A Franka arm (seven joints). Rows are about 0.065 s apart.
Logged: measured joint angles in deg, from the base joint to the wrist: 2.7, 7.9, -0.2, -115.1, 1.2, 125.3, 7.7; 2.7, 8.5, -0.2, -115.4, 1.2, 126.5, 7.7; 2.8, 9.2, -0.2, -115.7, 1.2, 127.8, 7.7; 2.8, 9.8, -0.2, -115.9, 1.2, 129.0, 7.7; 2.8, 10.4, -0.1, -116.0, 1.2, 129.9, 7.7; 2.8, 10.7, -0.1, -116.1, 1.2, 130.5, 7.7; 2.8, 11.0, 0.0, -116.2, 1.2, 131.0, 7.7; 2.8, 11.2, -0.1, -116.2, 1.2, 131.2, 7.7; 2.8, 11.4, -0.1, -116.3, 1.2, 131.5, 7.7; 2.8, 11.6, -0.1, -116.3, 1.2, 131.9, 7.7; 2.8, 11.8, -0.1, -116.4, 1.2, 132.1, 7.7; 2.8, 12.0, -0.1, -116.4, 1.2, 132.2, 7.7; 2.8, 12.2, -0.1, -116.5, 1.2, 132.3, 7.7; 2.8, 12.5, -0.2, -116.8, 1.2, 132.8, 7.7; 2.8, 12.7, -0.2, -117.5, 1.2, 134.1, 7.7; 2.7, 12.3, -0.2, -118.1, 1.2, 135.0, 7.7; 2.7, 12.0, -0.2, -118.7, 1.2, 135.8, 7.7; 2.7, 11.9, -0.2, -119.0, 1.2, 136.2, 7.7; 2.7, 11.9, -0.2, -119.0, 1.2, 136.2, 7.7
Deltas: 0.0, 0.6, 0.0, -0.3, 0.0, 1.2, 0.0; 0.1, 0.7, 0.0, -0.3, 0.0, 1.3, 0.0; 0.0, 0.6, 0.0, -0.2, 0.0, 1.2, 0.0; 0.0, 0.6, 0.1, -0.1, 0.0, 0.9, 0.0; 0.0, 0.3, 0.0, -0.1, 0.0, 0.6, 0.0; 0.0, 0.3, 0.1, -0.1, 0.0, 0.5, 0.0; 0.0, 0.2, -0.1, 0.0, 0.0, 0.2, 0.0; 0.0, 0.2, 0.0, -0.1, 0.0, 0.3, 0.0; 0.0, 0.2, 0.0, 0.0, 0.0, 0.4, 0.0; 0.0, 0.2, 0.0, -0.1, 0.0, 0.2, 0.0; 0.0, 0.2, 0.0, 0.0, 0.0, 0.1, 0.0; 0.0, 0.2, 0.0, -0.1, 0.0, 0.1, 0.0; 0.0, 0.3, -0.1, -0.3, 0.0, 0.5, 0.0; 0.0, 0.2, 0.0, -0.7, 0.0, 1.3, 0.0; -0.1, -0.4, 0.0, -0.6, 0.0, 0.9, 0.0; 0.0, -0.3, 0.0, -0.6, 0.0, 0.8, 0.0; 0.0, -0.1, 0.0, -0.3, 0.0, 0.4, 0.0; 0.0, 0.0, 0.0, 0.0, 0.0, 0.0, 0.0
